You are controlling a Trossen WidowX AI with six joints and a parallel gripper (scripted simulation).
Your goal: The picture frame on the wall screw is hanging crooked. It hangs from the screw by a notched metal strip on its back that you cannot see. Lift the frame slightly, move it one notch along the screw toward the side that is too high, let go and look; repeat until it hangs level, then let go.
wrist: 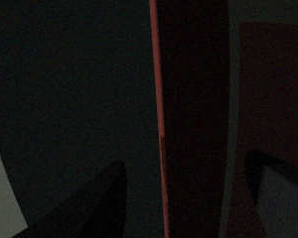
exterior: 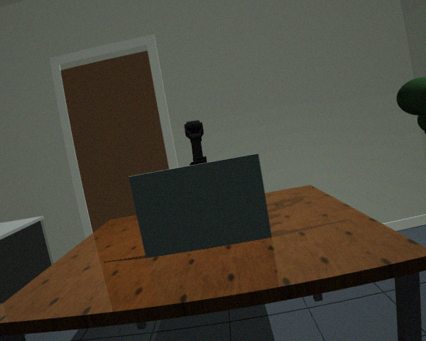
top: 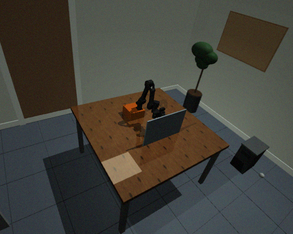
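My gripper tip is 5 cm above the picture frame, 1 cm to the right of it and 1 cm short of it. From my gripper tip the other things lie so: grey wall panel (7 cm below, 2 cm ahead, 1 cm to the right).
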